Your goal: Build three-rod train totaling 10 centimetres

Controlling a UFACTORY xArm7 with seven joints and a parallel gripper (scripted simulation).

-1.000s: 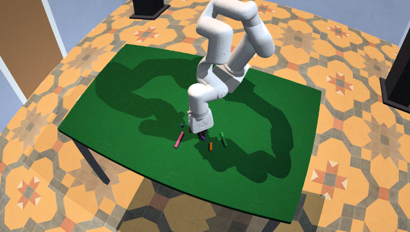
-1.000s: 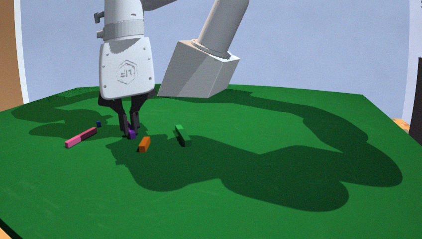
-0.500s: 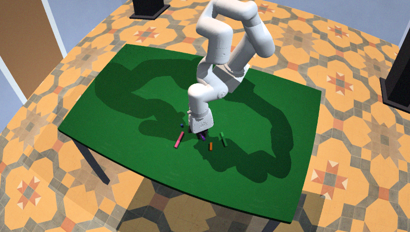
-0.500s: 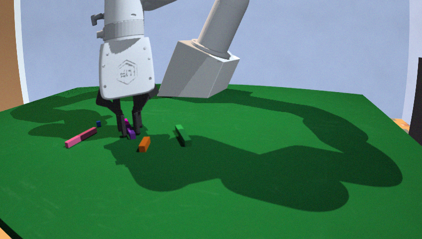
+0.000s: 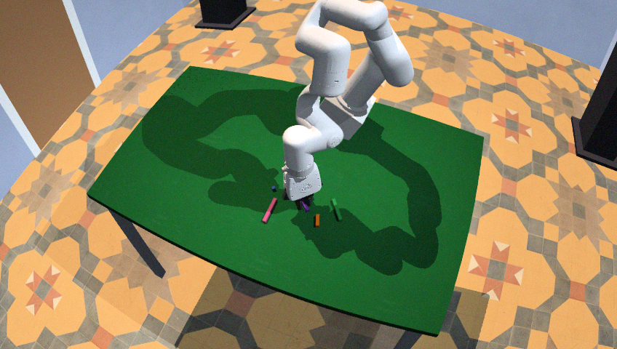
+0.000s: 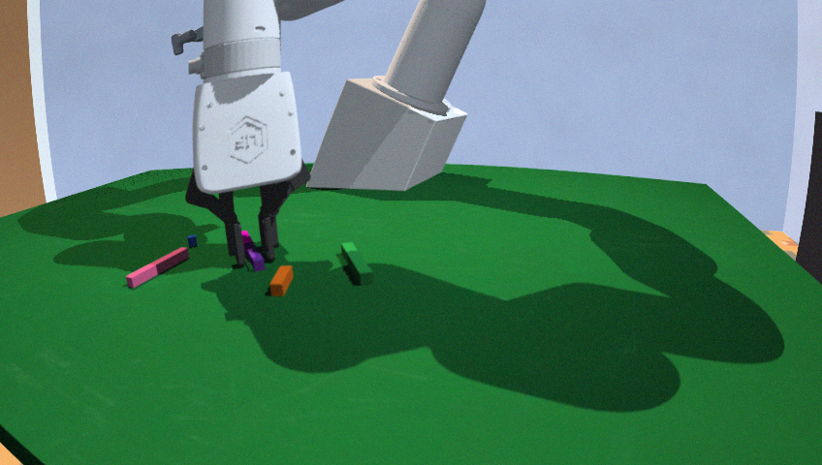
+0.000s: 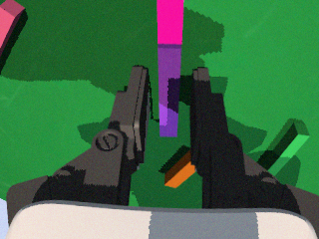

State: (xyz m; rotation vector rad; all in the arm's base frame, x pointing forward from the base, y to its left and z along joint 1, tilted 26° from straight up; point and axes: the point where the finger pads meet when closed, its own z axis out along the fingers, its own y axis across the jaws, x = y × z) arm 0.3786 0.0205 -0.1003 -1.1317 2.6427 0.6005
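Now: hand 2 cm above the purple rod. Also, from my hand: green rod (10 cm to the left, 2 cm below, 1 cm behind); magenta rod (5 cm to the right, 4 cm behind, 2 cm below); orange rod (6 cm to the left, 4 cm ahead, 2 cm below).
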